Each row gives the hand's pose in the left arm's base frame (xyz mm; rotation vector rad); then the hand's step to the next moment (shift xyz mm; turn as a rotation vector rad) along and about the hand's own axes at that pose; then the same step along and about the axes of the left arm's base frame.
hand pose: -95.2 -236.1 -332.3 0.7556 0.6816 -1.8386
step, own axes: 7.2 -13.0 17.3 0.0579 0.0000 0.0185
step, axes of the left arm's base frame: -17.7 -12.4 7.3 -0.0216 -0.0472 -0.0317
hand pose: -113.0 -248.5 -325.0 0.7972 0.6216 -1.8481
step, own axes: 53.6 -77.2 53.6 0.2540 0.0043 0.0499
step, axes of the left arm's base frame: -100.3 -40.5 -0.5 -0.0831 -0.1862 -0.1596
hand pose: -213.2 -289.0 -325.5 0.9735 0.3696 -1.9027
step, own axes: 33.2 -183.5 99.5 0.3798 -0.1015 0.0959
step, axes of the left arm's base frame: -210.4 14.8 13.4 -0.2255 -0.2353 -0.2398
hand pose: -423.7 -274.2 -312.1 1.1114 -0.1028 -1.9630
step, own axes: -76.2 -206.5 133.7 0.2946 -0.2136 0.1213
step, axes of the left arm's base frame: -211.2 142.1 39.0 -0.2951 -0.1122 -0.2179
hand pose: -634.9 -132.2 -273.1 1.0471 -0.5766 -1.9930
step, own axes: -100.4 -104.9 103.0 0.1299 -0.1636 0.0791
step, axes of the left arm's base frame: -97.2 145.6 32.2 -0.1818 -0.0084 -0.1295
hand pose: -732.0 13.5 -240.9 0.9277 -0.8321 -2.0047
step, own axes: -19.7 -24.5 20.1 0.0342 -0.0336 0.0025
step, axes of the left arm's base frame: -16.5 33.4 -2.4 -0.0294 -0.0112 -0.0362
